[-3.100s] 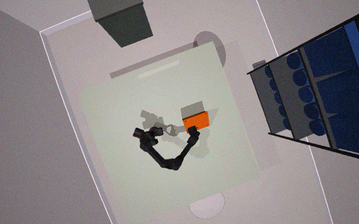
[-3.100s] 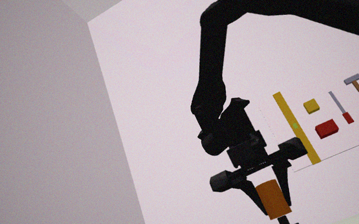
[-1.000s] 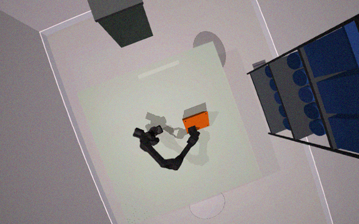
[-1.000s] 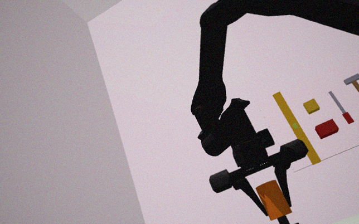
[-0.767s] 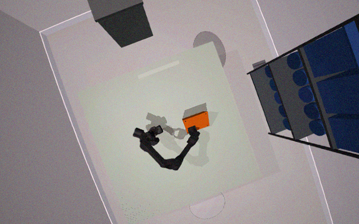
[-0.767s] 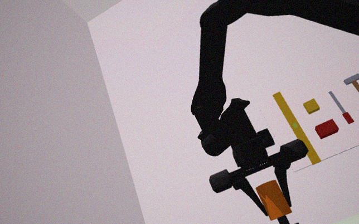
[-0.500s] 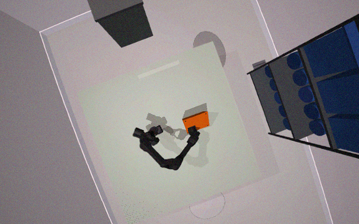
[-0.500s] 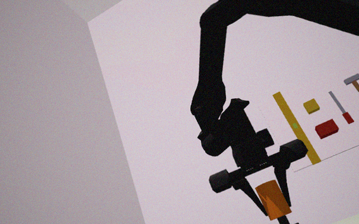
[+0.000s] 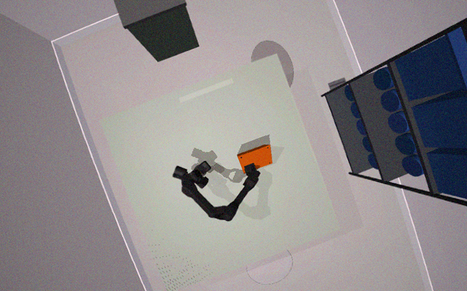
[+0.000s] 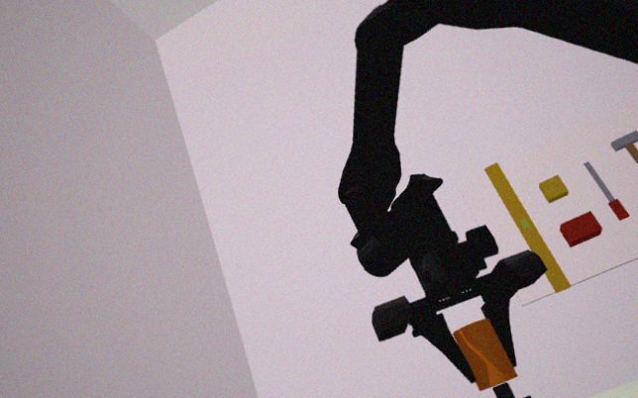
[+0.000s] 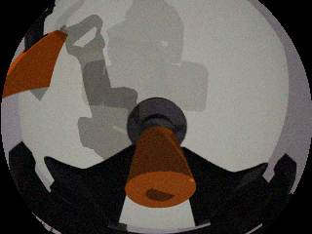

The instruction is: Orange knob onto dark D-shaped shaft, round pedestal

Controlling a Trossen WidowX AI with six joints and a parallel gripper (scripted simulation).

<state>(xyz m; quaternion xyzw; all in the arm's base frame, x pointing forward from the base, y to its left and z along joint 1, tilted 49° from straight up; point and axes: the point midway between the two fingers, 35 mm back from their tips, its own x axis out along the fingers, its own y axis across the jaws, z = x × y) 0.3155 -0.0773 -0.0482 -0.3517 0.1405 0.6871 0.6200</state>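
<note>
The orange knob is 20 mm above my gripper tip. The rest, counted from my gripper tip: dark round pedestal (40 mm below).
</note>
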